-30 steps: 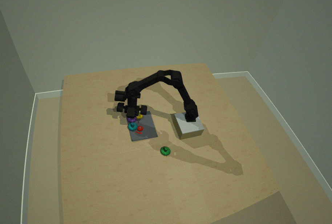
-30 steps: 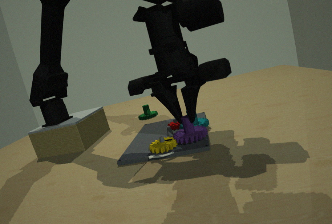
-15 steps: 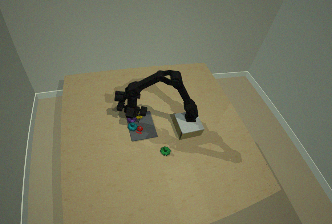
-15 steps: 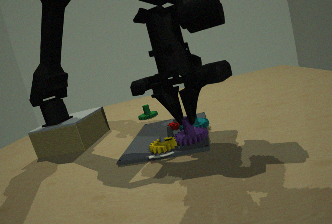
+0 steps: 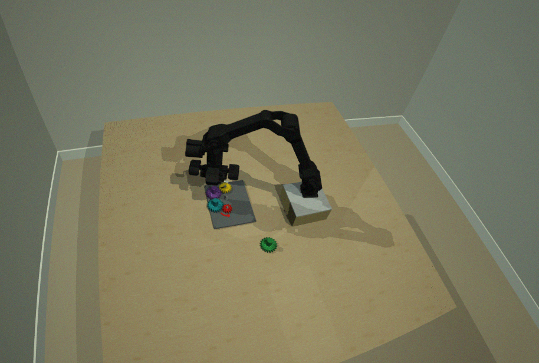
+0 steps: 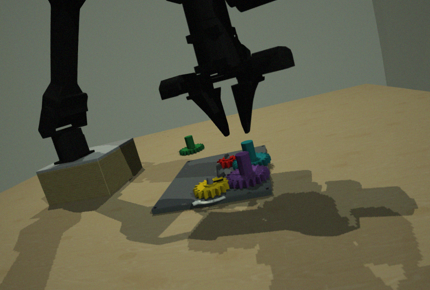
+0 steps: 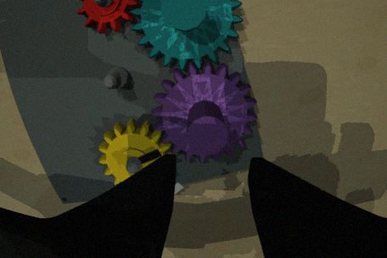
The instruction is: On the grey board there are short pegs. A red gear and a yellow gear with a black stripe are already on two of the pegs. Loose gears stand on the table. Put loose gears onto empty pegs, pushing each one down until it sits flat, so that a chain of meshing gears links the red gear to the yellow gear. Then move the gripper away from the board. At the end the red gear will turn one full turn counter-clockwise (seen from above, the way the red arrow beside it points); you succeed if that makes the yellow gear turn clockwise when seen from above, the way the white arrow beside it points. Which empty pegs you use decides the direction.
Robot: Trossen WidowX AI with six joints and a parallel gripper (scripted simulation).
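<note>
The purple gear lies 50 mm below my gripper tip. The rest, counted from my gripper tip: yellow gear: 50 mm behind, 30 mm to the right, 60 mm below; teal gear: 10 mm behind, 60 mm to the left, 50 mm below; white arrow: 40 mm behind, 60 mm to the right, 70 mm below.
</note>
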